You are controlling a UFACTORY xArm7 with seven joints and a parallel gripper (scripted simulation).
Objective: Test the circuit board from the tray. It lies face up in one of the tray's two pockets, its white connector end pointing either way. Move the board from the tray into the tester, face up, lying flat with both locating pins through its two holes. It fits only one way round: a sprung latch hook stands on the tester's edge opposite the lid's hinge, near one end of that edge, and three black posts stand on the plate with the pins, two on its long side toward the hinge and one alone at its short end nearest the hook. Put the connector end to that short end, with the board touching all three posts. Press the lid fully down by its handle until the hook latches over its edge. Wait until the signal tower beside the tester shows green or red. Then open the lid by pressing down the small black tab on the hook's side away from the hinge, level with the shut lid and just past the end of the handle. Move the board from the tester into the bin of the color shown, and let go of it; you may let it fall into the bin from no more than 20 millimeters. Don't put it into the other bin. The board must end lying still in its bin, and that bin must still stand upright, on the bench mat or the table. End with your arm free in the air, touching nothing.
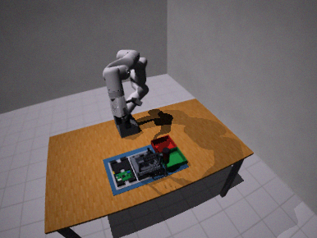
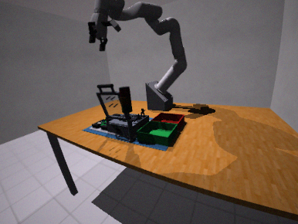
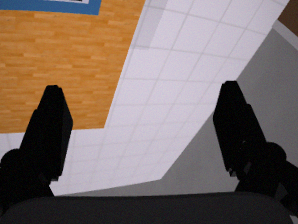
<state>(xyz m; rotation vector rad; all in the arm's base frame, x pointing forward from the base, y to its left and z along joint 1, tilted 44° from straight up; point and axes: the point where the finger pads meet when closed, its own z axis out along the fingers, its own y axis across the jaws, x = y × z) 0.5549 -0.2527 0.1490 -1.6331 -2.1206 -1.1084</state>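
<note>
The green circuit board lies 45 cm below my hand, 7 cm to the right of it and 2 cm behind it. From my hand the other things lie so: grey tester plate 40 cm below, 11 cm to the left, 6 cm behind; then tester lid 29 cm below, 11 cm to the left, 6 cm ahead; then green bin 46 cm below, 31 cm to the left, 3 cm behind.
</note>
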